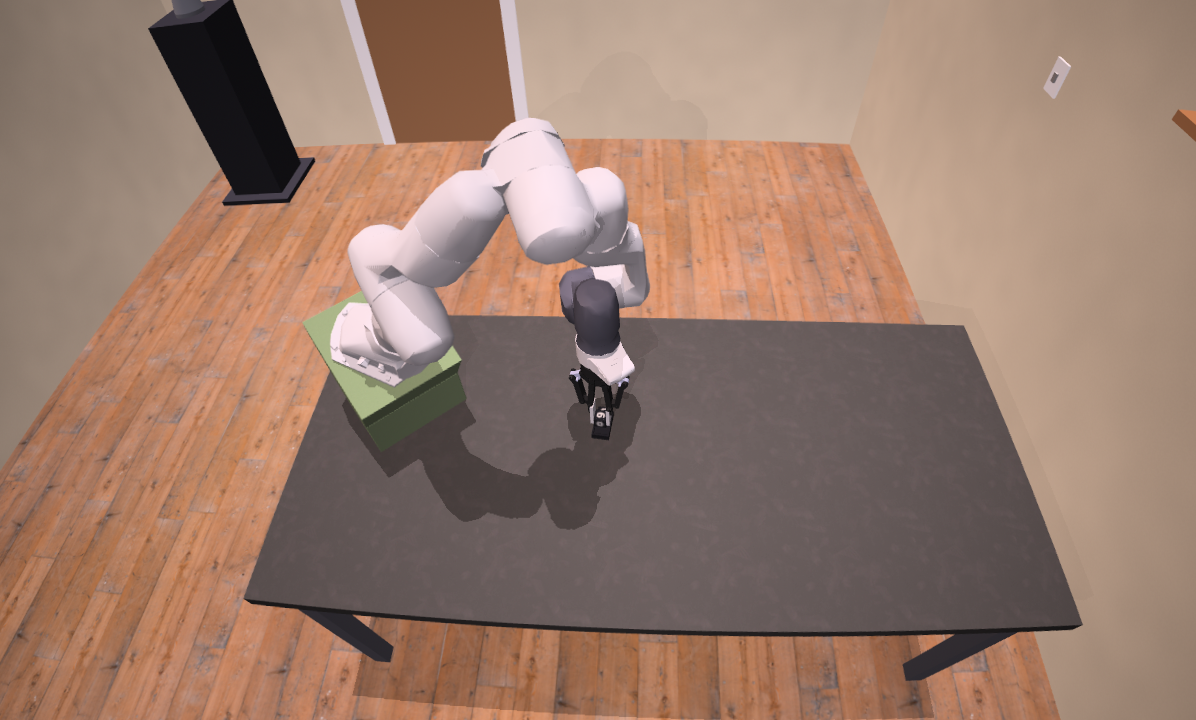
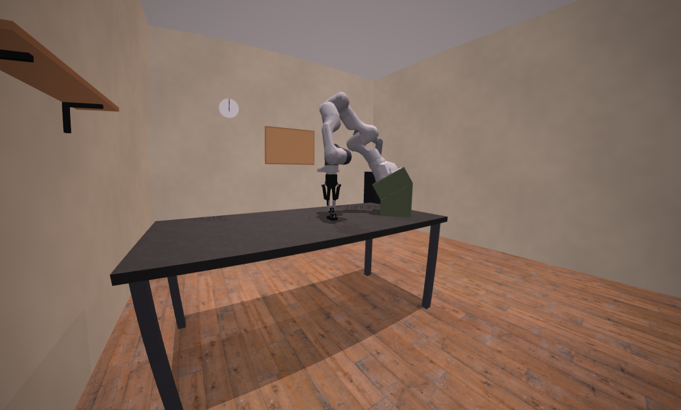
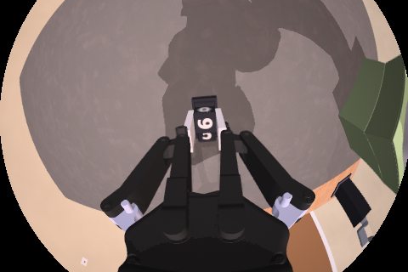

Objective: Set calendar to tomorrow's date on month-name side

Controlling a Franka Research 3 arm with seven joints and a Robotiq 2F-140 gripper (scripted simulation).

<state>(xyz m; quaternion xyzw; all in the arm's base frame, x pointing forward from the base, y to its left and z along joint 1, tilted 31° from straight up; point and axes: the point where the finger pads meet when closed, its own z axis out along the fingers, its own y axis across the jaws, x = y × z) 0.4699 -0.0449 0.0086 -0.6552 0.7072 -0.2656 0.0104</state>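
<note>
Right now my hand is 3 cm above the dark date cube. The rest, counted from my hand: black tray: 2 cm to the left, 8 cm below.
</note>
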